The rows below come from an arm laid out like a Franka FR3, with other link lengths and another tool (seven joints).
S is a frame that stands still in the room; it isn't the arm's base.
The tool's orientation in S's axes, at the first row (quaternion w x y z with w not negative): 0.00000, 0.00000, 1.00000, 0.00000
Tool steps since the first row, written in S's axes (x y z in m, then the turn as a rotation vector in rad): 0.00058, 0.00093, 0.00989, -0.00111, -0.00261, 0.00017; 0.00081, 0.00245, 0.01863, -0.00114, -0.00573, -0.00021; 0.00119, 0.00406, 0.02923, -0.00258, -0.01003, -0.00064; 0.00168, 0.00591, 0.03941, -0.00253, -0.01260, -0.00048; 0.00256, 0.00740, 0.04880, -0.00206, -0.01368, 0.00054; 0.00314, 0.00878, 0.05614, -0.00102, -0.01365, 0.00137; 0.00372, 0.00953, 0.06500, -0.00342, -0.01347, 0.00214; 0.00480, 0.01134, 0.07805, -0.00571, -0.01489, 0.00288; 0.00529, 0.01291, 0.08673, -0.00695, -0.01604, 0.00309; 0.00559, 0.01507, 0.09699, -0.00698, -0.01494, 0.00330
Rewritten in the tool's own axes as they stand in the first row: -0.00058, 0.00093, -0.00989, 0.00111, -0.00261, -0.00017; -0.00081, 0.00245, -0.01863, 0.00114, -0.00573, 0.00021; -0.00119, 0.00406, -0.02923, 0.00258, -0.01003, 0.00064; -0.00168, 0.00591, -0.03941, 0.00253, -0.01260, 0.00048; -0.00256, 0.00740, -0.04880, 0.00206, -0.01368, -0.00054; -0.00314, 0.00878, -0.05614, 0.00102, -0.01365, -0.00137; -0.00372, 0.00953, -0.06500, 0.00342, -0.01347, -0.00214; -0.00480, 0.01134, -0.07805, 0.00571, -0.01489, -0.00288; -0.00529, 0.01291, -0.08673, 0.00695, -0.01604, -0.00309; -0.00559, 0.01507, -0.09699, 0.00698, -0.01494, -0.00330
